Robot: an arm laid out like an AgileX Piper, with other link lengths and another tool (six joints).
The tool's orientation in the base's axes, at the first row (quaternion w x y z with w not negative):
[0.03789 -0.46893 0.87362 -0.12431]
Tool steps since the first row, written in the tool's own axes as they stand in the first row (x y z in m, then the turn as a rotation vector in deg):
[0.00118 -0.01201 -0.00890 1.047 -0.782 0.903]
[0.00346 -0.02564 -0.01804 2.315 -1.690 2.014]
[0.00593 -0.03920 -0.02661 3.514 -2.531 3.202]
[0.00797 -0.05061 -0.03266 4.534 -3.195 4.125]
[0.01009 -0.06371 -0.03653 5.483 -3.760 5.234]
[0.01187 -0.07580 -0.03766 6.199 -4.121 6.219]
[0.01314 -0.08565 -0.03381 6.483 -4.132 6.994]
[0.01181 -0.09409 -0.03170 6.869 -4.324 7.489]
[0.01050 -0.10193 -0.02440 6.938 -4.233 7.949]
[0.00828 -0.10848 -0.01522 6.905 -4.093 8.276]
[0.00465 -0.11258 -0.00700 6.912 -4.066 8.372]
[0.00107 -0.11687 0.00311 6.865 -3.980 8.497]
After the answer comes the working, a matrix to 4 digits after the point.
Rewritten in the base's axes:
[0.00744 -0.00572 0.01169 0.215 -1.446 -0.622]
[0.01554 -0.01316 0.02409 0.447 -3.179 -1.402]
[0.02358 -0.02083 0.03592 0.677 -4.834 -2.277]
[0.03058 -0.02746 0.04475 0.815 -6.198 -2.950]
[0.03930 -0.03545 0.05191 0.946 -7.485 -3.831]
[0.04789 -0.04312 0.05614 1.020 -8.448 -4.655]
[0.05587 -0.05008 0.05498 1.012 -8.830 -5.387]
[0.06383 -0.05383 0.05500 1.043 -9.342 -5.797]
[0.07224 -0.05822 0.04987 1.015 -9.435 -6.261]
[0.08046 -0.06152 0.04254 0.979 -9.392 -6.614]
[0.08731 -0.06217 0.03545 0.971 -9.401 -6.713]
[0.09463 -0.06331 0.02659 0.951 -9.340 -6.858]

The tool's axes in the first row as the columns of a matrix, in the base's axes (rounded; the answer above uses it unrounded):
[-0.5573 -0.8099 0.1828]
[-0.8288 0.5293 -0.1817]
[0.0504 -0.2527 -0.9662]

